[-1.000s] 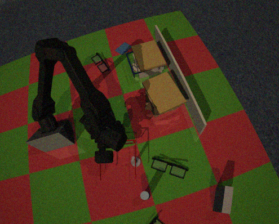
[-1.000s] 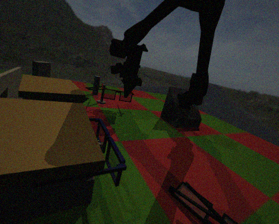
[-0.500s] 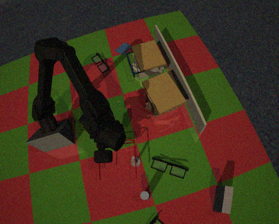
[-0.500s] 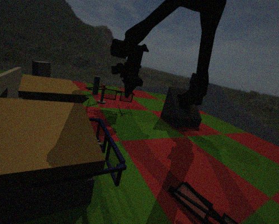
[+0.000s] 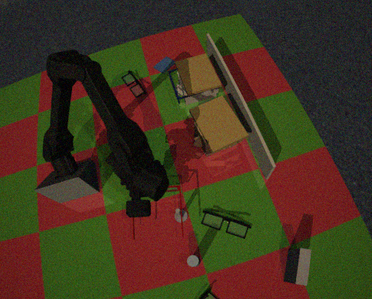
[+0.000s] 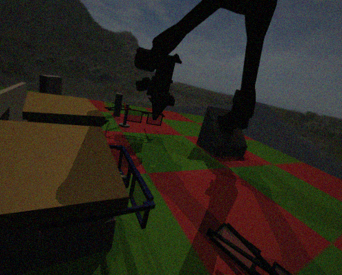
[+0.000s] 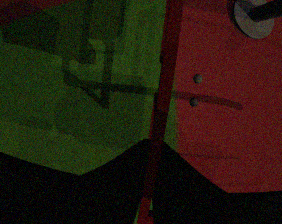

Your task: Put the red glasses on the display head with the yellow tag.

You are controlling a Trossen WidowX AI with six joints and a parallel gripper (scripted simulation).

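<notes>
My gripper tip is now 230 mm short of the tan display head and 150 mm to the right of it. From my gripper tip the other things lie so: wall panel: 350 mm ahead, 280 mm to the left, 10 mm below; grey block: 370 mm ahead, 300 mm to the right.
</notes>
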